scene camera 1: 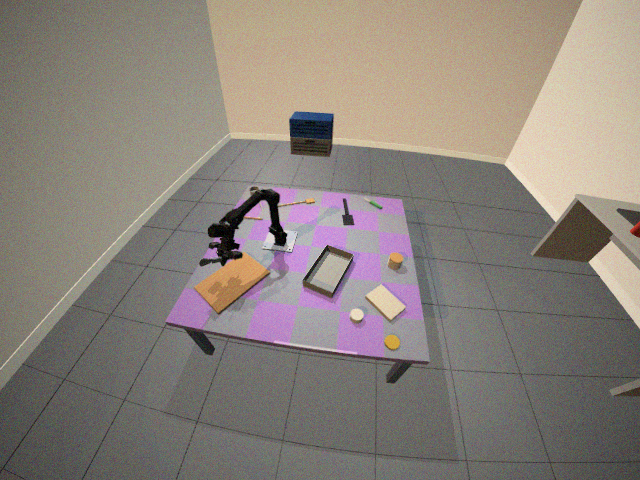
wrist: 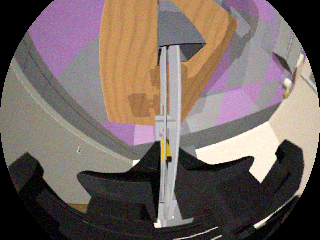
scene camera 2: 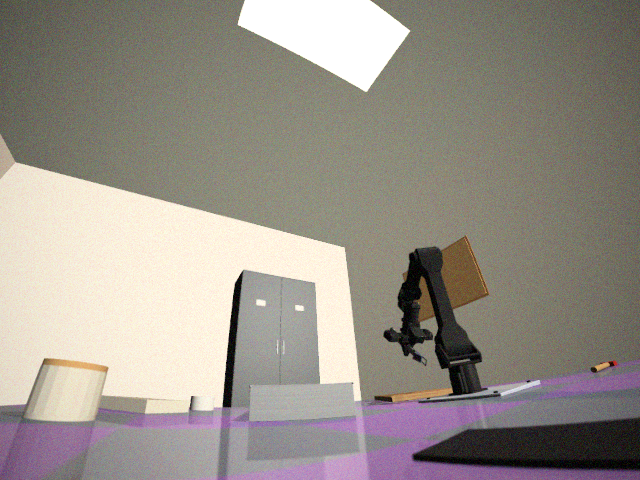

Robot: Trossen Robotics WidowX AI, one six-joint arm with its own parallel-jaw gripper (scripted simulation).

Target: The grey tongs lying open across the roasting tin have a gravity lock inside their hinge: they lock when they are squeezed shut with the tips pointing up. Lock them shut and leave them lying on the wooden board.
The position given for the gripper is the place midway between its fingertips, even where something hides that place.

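Observation:
The gripper (scene camera 2: 405, 355) (wrist: 161, 143) is visible to scene camera 2 and in the wrist view. A cream block (scene camera 2: 144, 405) (scene camera 1: 380, 298) is part of the scene too, as is a wooden board (scene camera 1: 220, 290) (wrist: 130, 78), while a roasting tin (scene camera 2: 267, 403) appears in scene camera 2.

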